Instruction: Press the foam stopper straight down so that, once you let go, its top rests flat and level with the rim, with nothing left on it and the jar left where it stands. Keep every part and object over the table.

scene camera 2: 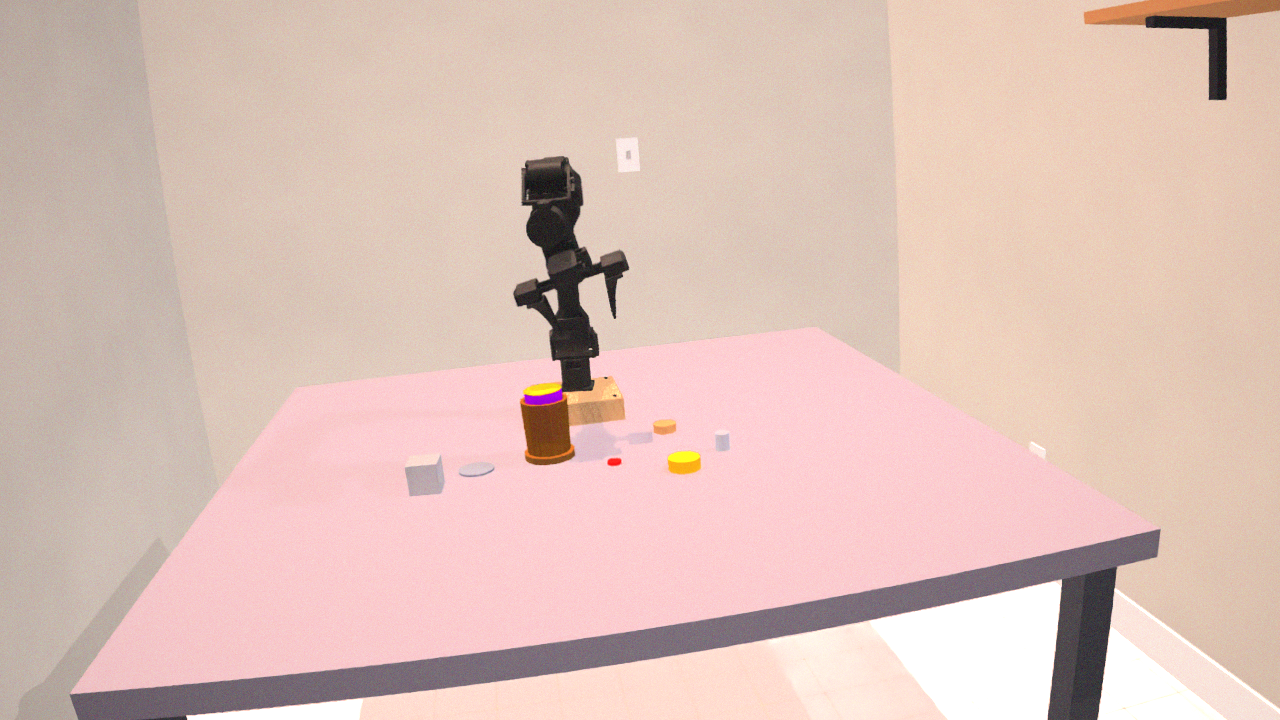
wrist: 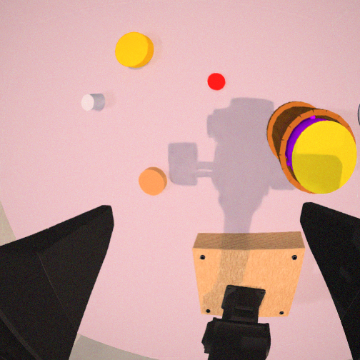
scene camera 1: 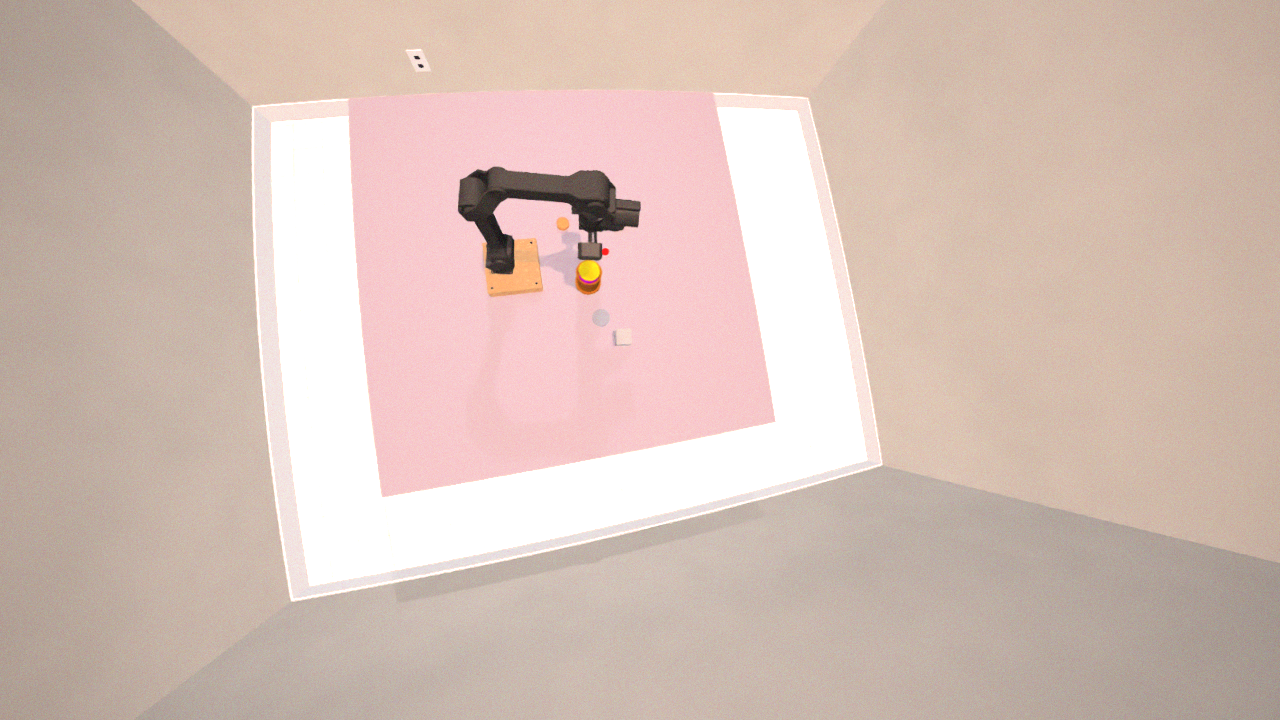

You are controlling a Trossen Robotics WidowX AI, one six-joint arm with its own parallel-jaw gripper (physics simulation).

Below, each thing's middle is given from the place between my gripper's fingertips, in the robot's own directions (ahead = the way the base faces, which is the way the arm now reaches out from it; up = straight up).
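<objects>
Hand relative to the foam stopper (scene camera 2: 547, 393): 10 mm short of the stopper, 80 mm to the left of it, 110 mm above it. Measured from my hand, the yellow disc (wrist: 134, 49) is 110 mm ahead, 140 mm to the left and 200 mm below; the grey cube (scene camera 2: 424, 473) is 130 mm ahead, 270 mm to the right and 190 mm below.
</objects>
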